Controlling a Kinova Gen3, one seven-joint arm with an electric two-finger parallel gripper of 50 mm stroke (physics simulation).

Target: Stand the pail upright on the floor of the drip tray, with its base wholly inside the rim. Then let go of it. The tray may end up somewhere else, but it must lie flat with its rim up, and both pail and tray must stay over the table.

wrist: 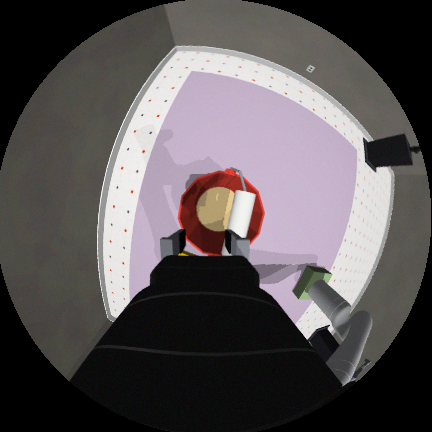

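Pixels of known places: gripper, fingertip midpoint: (204,237); arm's base, origin of the base link: (315,287).
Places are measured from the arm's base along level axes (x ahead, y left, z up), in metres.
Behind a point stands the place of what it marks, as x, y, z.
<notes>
The red pail (189,212) @(0.565, -0.225, 0.019) is in the middle of the wrist view, its open mouth facing the camera and its round tan inside bottom showing; it looks upright. Its white handle grip (242,210) @(0.466, -0.268, 0.186) lies over the right side of the mouth on a grey wire bail. My gripper (204,237) @(0.513, -0.227, 0.215) is open and empty. Its fingertips show over the near part of the pail, the right one overlapping the lower end of the grip; their height above it is hard to tell. A small yellow piece of the drip tray (185,254) @(0.565, -0.075, -0.041) shows at the near side of the pail; my gripper body hides the rest.
A purple mat (280,135) @(0.313, -0.553, -0.062) lies on the white dotted table (117,210) with a grey edge. A green block (304,282) @(0.072, -0.020, -0.020) and grey arm-like cylinders (352,345) are at the lower right. A black box-shaped device (389,152) is at the right table edge.
</notes>
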